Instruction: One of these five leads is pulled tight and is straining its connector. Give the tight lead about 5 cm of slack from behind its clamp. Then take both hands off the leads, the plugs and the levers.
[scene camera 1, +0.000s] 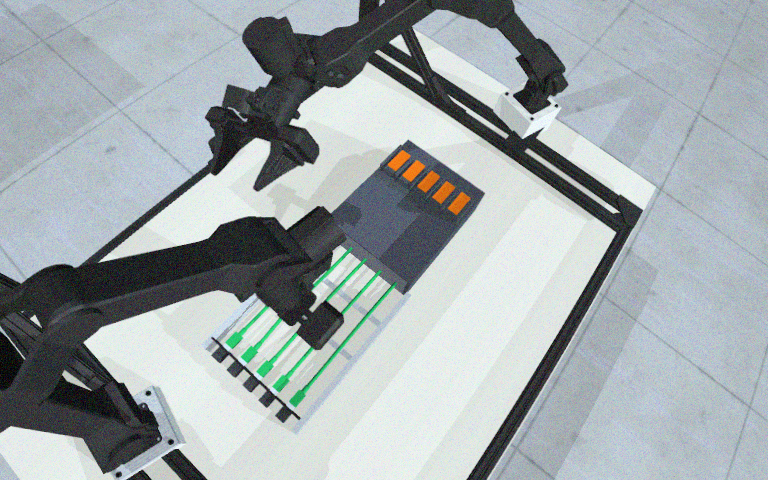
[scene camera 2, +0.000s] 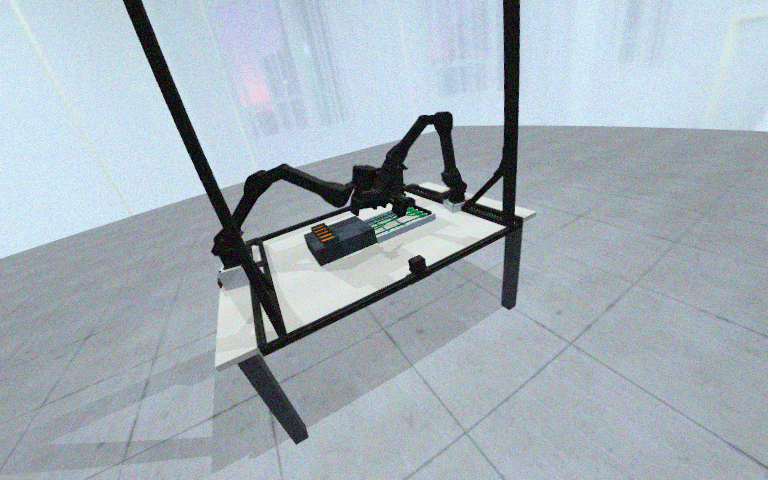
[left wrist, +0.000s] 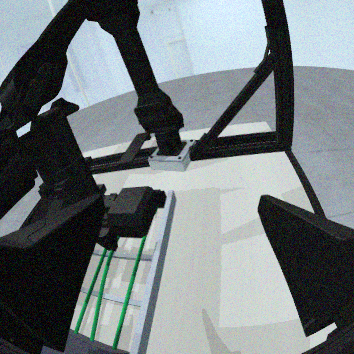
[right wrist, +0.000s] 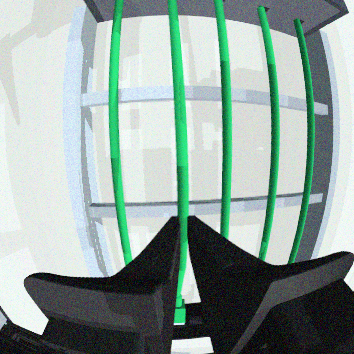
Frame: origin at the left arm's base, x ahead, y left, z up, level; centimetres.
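Seen in the pictures: left gripper, fingertip midpoint: (scene camera 1: 233, 182) (scene camera 2: 402, 194) (left wrist: 184, 203); right gripper, fingertip midpoint: (scene camera 1: 294, 306) (scene camera 2: 398, 217) (left wrist: 113, 248) (right wrist: 182, 222); left arm's base, link origin: (scene camera 1: 531, 100) (scene camera 2: 234, 263); right arm's base, link origin: (scene camera 1: 134, 432) (scene camera 2: 457, 200) (left wrist: 171, 148).
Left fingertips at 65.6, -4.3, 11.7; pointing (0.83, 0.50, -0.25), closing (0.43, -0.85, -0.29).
Note:
Offsets run from my left fingertips to a thing's top centre, as dx, dy, dz. "spot": to the spot under its first point. Level surfaces: height alone.
Five green leads run from the dark box @[-26.1, +11.6, -10.5] (scene camera 1: 368, 217) (scene camera 2: 345, 237) to green plugs at the frame's far end. In the right wrist view, the second lead from the left (right wrist: 180, 125) passes between my right gripper's fingertips (right wrist: 184, 219). My right gripper is shut on this lead, and the lead bends slightly below the tips. One green plug @[+10.6, +18.9, -16.3] (right wrist: 179, 315) shows beneath the fingers. Orange levers @[spot: -31.6, +10.0, -11.2] (scene camera 1: 429, 181) (scene camera 2: 323, 233) stand in a row on the box. My left gripper (scene camera 1: 235, 178) (left wrist: 183, 203) is open and empty, above and to the left of the box in scene camera 1.
A pale frame with side rails (scene camera 1: 353, 362) (left wrist: 159, 265) (right wrist: 72, 125) and crossbars surrounds the leads. Black blocks @[spot: +12.5, +23.1, -16.1] (scene camera 1: 250, 383) line its plug end. My right arm crosses over the leads. Black beams edge the white table @[dz -19.3] (scene camera 1: 453, 350) (scene camera 2: 339, 288).

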